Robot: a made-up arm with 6 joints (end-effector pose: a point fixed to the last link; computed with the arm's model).
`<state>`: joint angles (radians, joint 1 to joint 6).
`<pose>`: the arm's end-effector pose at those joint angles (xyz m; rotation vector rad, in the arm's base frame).
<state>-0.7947 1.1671 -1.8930 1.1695 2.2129 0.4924</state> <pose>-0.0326 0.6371 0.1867 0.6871 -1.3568 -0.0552</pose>
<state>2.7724 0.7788 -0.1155 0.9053 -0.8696 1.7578</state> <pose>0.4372 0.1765 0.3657 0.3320 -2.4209 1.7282</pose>
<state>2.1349 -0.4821 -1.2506 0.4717 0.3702 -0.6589</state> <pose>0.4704 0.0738 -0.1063 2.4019 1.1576 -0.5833</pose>
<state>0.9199 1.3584 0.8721 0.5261 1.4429 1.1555</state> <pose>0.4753 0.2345 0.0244 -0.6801 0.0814 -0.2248</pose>
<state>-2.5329 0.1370 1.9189 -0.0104 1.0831 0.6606</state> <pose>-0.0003 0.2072 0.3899 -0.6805 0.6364 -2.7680</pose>
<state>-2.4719 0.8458 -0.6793 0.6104 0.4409 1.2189</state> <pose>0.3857 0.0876 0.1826 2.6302 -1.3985 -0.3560</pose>
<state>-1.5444 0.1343 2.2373 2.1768 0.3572 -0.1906</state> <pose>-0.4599 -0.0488 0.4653 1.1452 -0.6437 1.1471</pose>
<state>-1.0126 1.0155 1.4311 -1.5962 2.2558 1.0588</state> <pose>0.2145 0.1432 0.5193 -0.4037 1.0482 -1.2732</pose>
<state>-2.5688 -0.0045 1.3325 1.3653 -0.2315 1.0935</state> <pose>-0.0499 0.1571 0.6110 -1.0459 1.2366 -2.1127</pose>
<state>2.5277 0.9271 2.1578 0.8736 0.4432 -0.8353</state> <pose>-0.0312 0.5889 0.0397 -1.0175 0.7523 0.2108</pose>
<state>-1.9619 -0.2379 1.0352 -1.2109 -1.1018 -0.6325</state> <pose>0.0055 0.2479 0.6876 -0.6949 0.9885 0.6607</pose>
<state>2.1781 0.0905 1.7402 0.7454 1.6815 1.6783</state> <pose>0.0247 0.5697 0.1999 0.7479 0.4353 1.6133</pose>
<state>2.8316 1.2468 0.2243 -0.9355 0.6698 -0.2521</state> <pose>0.2493 0.1435 0.1638 1.0661 -0.8007 1.2661</pose>
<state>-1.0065 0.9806 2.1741 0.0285 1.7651 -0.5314</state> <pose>-0.0704 -0.1127 0.3187 0.7940 -0.1183 1.8386</pose>
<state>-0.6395 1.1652 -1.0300 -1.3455 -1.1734 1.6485</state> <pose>0.1485 0.3405 0.4631 -0.4781 -1.3242 -0.7258</pose>
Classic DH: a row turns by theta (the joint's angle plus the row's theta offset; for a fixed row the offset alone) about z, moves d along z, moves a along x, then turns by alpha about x. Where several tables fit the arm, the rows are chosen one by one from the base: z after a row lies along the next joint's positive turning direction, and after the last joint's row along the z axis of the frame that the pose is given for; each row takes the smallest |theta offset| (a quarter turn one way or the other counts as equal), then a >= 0, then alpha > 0; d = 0 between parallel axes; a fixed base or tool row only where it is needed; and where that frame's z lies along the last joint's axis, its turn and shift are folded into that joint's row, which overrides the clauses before.
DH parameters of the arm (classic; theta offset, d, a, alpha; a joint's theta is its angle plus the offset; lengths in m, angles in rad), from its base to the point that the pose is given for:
base (fixed): 1.5194 0.159 0.1824 1.1152
joint 1: 0.1163 0.0096 -0.1847 -2.6833
joint 2: -1.4664 -0.101 0.134 -1.5708
joint 3: 1.5708 -0.21 0.288 -1.5708
joint 4: 1.4512 -0.0151 -0.1864 0.453
joint 5: 0 -0.2124 -0.0292 2.6886
joint 6: -1.3763 -0.1661 0.021 0.3865
tool (fixed): -3.0825 0.0432 0 0

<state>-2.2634 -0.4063 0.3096 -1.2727 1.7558 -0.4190</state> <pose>0.1315 0.4747 0.5393 -1.0550 0.2083 -1.7981</pose>
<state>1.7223 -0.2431 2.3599 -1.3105 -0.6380 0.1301</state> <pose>0.2816 0.3643 -0.2210 -1.4607 0.0407 -1.3554</pose>
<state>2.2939 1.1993 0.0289 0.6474 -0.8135 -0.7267</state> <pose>0.3020 0.2440 0.4073 0.2814 -0.5168 0.2376</pose>
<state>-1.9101 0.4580 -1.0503 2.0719 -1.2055 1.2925</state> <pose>0.4719 0.5654 0.3228 -2.5696 0.8573 0.2353</pose>
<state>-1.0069 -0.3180 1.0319 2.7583 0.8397 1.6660</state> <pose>0.1559 -0.4996 0.3676 -1.6057 0.7809 -1.7783</pose>
